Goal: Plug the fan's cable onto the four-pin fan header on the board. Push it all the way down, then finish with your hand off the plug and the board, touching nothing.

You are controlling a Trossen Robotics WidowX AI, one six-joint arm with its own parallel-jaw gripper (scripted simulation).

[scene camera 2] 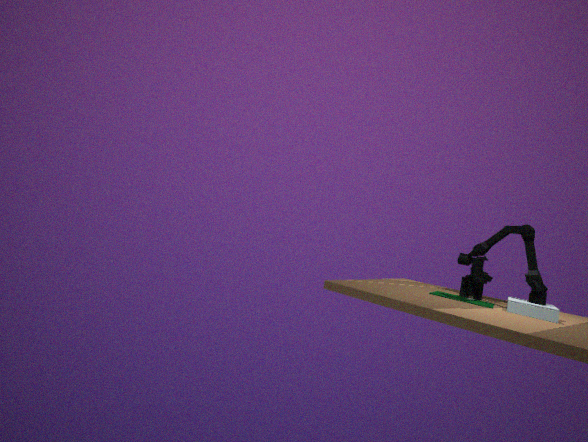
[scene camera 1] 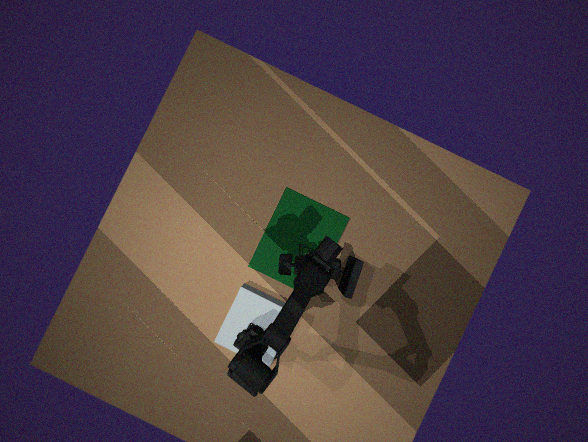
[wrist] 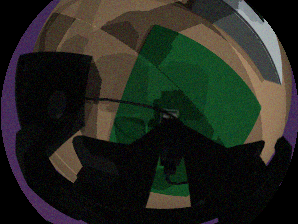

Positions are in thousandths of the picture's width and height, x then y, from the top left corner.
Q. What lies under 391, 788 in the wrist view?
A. My gripper.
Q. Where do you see a green board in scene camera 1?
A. At 506, 497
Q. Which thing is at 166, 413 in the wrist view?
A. A black fan.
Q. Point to a fan plug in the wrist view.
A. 586, 627
